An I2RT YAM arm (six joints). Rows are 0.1 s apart.
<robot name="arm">
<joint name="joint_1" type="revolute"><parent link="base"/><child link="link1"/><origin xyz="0.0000 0.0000 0.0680" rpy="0.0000 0.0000 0.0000"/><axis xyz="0 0 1"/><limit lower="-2.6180" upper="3.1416"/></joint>
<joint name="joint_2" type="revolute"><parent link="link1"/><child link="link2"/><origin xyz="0.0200 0.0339 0.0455" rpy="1.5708 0.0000 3.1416"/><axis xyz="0 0 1"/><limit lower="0.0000" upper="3.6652"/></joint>
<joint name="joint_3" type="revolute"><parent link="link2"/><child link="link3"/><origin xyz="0.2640 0.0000 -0.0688" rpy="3.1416 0.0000 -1.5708"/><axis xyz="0 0 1"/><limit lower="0.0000" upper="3.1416"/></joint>
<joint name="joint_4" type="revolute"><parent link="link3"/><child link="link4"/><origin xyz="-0.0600 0.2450 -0.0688" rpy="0.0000 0.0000 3.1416"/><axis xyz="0 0 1"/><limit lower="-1.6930" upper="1.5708"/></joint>
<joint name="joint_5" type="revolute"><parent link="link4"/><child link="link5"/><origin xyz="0.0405 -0.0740 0.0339" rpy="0.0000 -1.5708 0.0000"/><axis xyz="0 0 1"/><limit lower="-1.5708" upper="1.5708"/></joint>
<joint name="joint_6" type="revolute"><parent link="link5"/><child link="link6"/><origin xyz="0.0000 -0.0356 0.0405" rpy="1.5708 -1.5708 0.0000"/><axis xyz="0 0 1"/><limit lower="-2.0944" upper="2.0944"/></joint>
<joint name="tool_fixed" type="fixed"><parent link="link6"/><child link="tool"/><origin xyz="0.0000 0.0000 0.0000" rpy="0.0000 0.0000 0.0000"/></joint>
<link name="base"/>
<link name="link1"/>
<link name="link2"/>
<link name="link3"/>
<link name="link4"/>
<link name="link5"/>
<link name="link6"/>
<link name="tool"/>
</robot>
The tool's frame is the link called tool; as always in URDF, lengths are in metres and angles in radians.
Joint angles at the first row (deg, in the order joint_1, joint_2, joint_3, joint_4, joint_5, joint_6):
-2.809, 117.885, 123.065, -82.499, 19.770, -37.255
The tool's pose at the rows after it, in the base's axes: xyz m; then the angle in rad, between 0 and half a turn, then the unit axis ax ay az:
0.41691 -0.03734 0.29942 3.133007 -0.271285 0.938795 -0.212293
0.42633 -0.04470 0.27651 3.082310 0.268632 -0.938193 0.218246
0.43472 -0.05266 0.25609 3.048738 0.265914 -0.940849 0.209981
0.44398 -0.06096 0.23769 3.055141 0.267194 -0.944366 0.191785
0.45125 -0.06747 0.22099 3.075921 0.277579 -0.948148 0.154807
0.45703 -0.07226 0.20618 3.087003 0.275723 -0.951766 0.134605
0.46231 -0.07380 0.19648 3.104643 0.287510 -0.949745 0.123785
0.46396 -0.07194 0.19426 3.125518 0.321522 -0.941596 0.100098
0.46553 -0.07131 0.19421 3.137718 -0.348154 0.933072 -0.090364
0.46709 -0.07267 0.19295 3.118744 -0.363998 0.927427 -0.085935
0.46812 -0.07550 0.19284 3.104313 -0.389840 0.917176 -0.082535
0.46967 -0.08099 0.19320 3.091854 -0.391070 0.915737 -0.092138
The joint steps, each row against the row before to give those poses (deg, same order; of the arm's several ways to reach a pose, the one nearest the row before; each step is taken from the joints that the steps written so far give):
-0.415, 3.673, 0.001, 0.066, 3.103, -0.044
-0.764, 3.323, 0.001, -0.001, 1.946, 0.088
-0.985, 2.841, -0.001, 0.897, -0.285, -0.154
-1.115, 2.446, -0.024, 2.471, -2.185, -1.071
-1.048, 2.121, 0.000, 2.054, -4.525, -1.922
-0.679, 1.900, 0.000, 1.661, -2.426, -0.242
-0.217, 1.246, -0.001, 1.880, -1.617, -1.617
0.021, 0.242, 0.002, 0.524, -3.126, -3.913
-0.021, 0.001, 0.003, 0.763, -1.661, -3.234
-0.219, 0.021, -0.264, 1.159, -1.093, -2.163
-0.393, 0.001, -0.043, 0.809, -0.983, -3.585
-0.591, -0.002, -0.001, 1.289, 0.459, -0.897

